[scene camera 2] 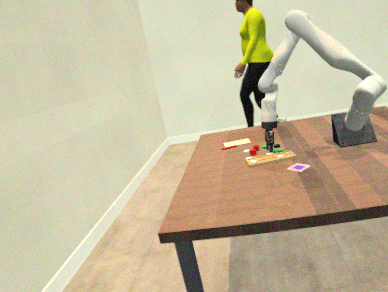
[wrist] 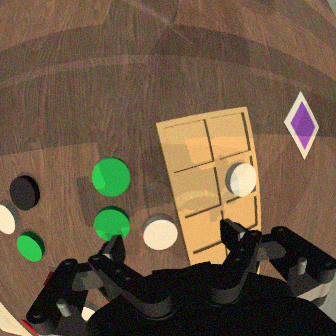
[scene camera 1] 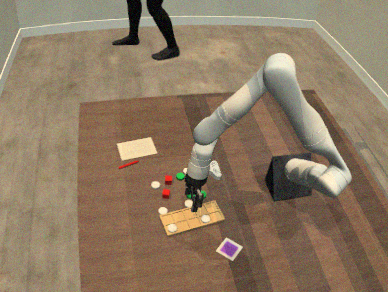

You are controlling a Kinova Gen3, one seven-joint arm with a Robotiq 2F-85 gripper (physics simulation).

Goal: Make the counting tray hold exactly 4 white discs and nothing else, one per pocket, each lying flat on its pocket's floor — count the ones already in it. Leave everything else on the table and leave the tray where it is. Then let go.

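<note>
The tan counting tray has two rows of pockets. One white disc is in its front-left end pocket and another white disc is in the front row towards the right. A white disc lies on the table just behind the tray. Other white discs lie outside it. My gripper is open and empty, low over the disc behind the tray, fingers on either side of it in the wrist view.
Green discs, a black disc and two red cubes lie behind the tray. A purple-centred card lies in front. A paper sheet and red stick lie back left.
</note>
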